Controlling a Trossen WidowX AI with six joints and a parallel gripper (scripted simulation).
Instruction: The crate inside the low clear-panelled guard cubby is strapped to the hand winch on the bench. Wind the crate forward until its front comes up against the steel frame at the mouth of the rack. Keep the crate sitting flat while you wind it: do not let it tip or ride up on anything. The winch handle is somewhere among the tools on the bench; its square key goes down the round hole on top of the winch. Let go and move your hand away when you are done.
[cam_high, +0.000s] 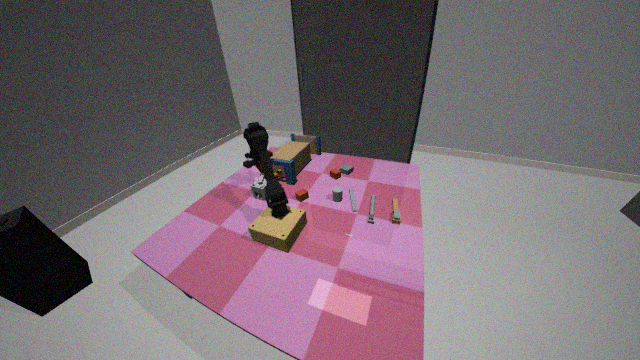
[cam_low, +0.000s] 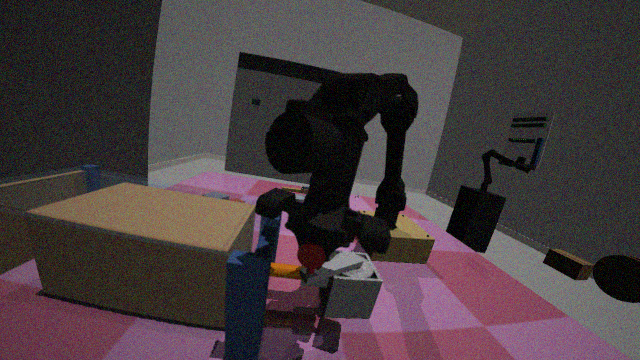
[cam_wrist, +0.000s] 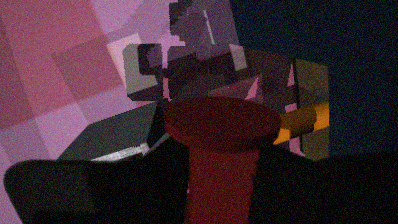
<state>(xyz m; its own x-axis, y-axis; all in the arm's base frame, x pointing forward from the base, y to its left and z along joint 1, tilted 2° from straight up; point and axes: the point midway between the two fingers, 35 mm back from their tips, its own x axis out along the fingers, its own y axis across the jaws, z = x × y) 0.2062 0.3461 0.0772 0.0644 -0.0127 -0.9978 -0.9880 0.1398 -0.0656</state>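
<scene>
The red-knobbed winch handle is 30 mm behind my gripper tip, 30 mm to the right of it and 10 mm below it. Round my gripper tip: blue steel frame 80 mm ahead, 40 mm to the right, 10 mm below; red knob 20 mm above; grey hand winch 90 mm behind, 80 mm to the right, 80 mm below.
</scene>
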